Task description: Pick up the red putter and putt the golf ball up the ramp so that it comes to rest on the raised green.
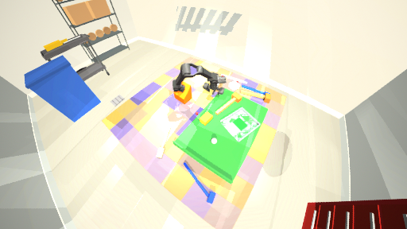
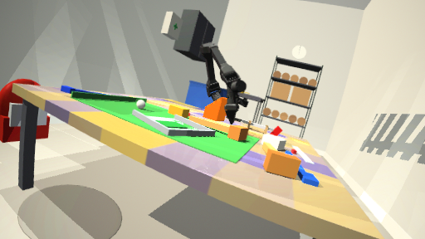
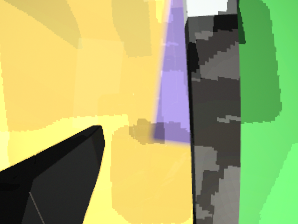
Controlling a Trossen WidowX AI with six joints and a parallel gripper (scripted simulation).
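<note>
My gripper tip is 9 cm short of the yellow block, 27 cm to the left of it and 1 cm above it. The rest, counted from my gripper tip: green mat (25 cm ahead, 21 cm to the right, 3 cm below); red putter (2 cm behind, 11 cm to the left, 2 cm above); white golf ball (25 cm ahead, 40 cm to the right, 1 cm below).
</note>
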